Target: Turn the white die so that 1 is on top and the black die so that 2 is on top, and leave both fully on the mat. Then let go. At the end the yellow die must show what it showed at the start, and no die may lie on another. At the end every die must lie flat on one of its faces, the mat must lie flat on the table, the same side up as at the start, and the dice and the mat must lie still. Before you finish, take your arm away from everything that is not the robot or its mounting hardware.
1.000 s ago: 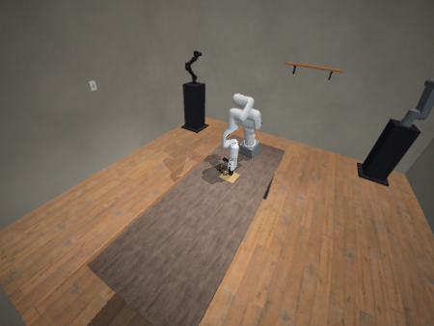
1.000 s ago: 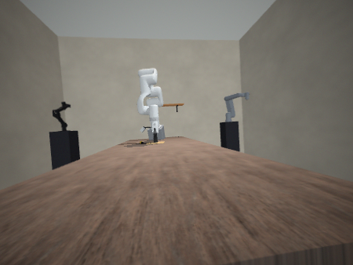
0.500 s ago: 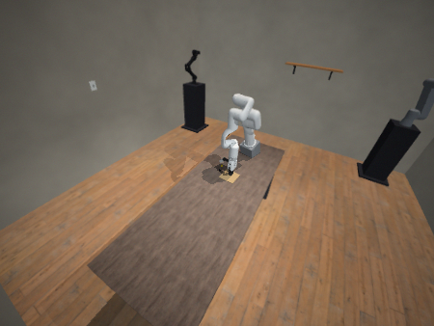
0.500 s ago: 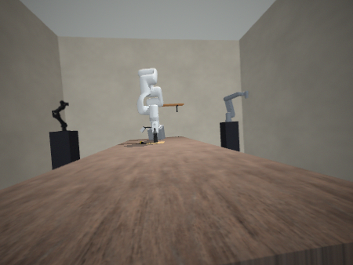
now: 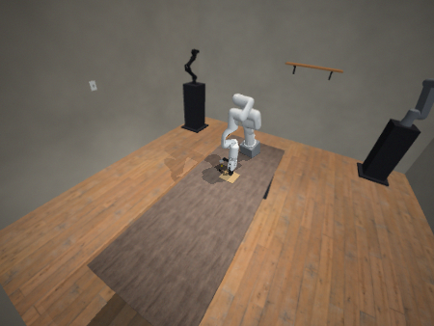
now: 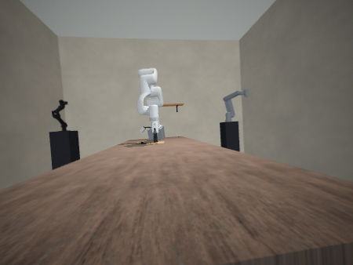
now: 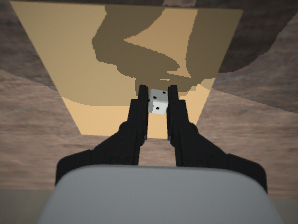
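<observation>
Right now the white die is 1 cm below my hand. Round my hand: tan mat (2 cm ahead, 2 cm below); then small yellow die (6 cm behind, 13 cm to the right, 2 cm below); then black die (11 cm to the right, 2 cm below).
</observation>
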